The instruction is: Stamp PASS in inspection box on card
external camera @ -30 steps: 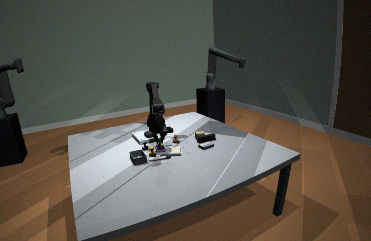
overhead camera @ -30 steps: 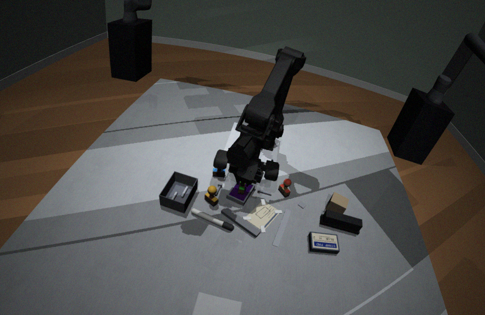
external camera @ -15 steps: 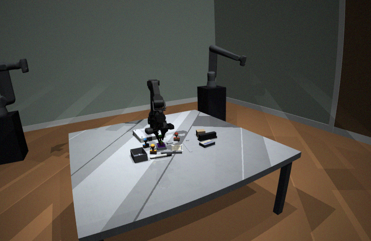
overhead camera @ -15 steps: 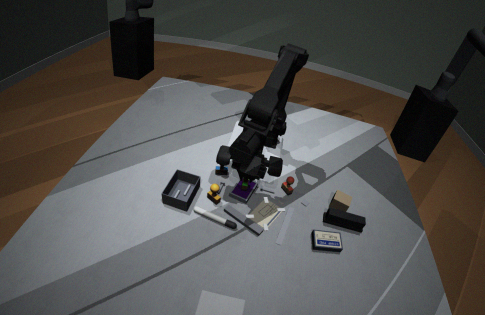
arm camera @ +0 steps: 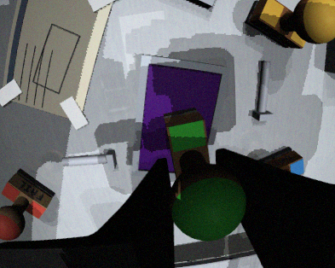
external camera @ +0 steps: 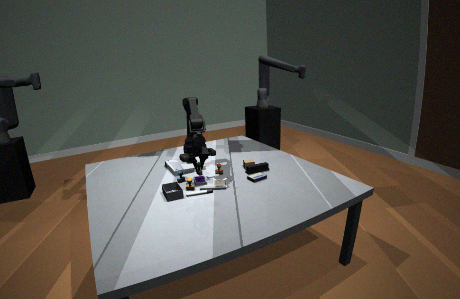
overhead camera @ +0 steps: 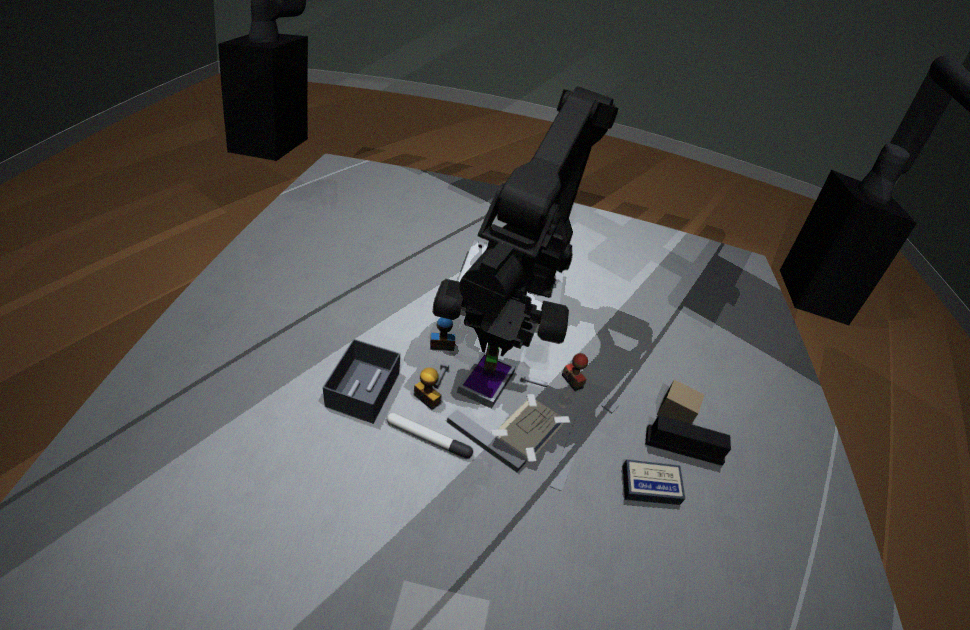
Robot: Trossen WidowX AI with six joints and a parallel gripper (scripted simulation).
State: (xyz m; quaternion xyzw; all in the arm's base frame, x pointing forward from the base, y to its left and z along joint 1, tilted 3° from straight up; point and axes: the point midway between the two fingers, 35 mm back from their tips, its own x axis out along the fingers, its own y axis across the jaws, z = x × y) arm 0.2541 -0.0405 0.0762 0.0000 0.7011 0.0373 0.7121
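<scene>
The cream card lies 60 mm ahead of my gripper tip, 90 mm to the left of it and 70 mm below it. From my gripper tip the other things lie so: yellow-knobbed stamp 70 mm ahead, 80 mm to the right, 50 mm below; then green-topped stamp right at my gripper tip; then purple ink pad 60 mm below.
</scene>
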